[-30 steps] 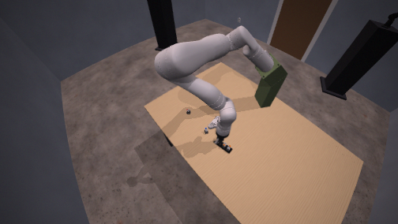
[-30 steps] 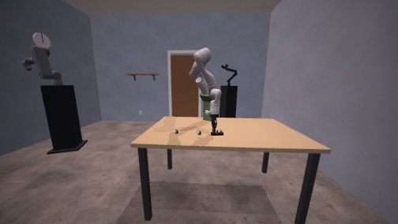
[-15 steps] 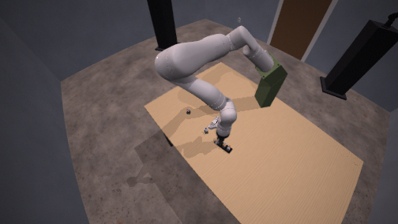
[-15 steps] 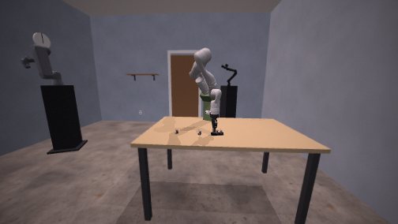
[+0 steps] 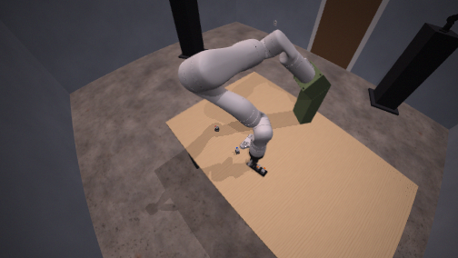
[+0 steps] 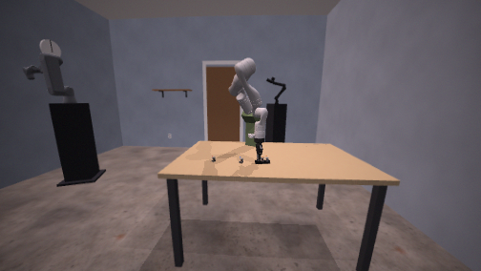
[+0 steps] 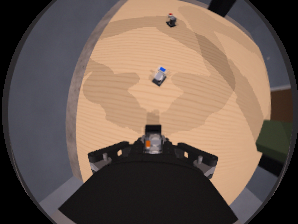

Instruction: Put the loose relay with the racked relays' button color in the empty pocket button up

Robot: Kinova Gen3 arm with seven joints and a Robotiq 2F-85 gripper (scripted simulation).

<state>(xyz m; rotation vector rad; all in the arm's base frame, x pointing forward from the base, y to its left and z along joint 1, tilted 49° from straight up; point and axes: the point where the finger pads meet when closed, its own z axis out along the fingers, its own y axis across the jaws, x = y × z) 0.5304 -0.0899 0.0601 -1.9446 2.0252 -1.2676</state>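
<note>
Right now the rack is 4 cm below my hand, 3 cm to the left of it and 1 cm ahead of it.
</note>
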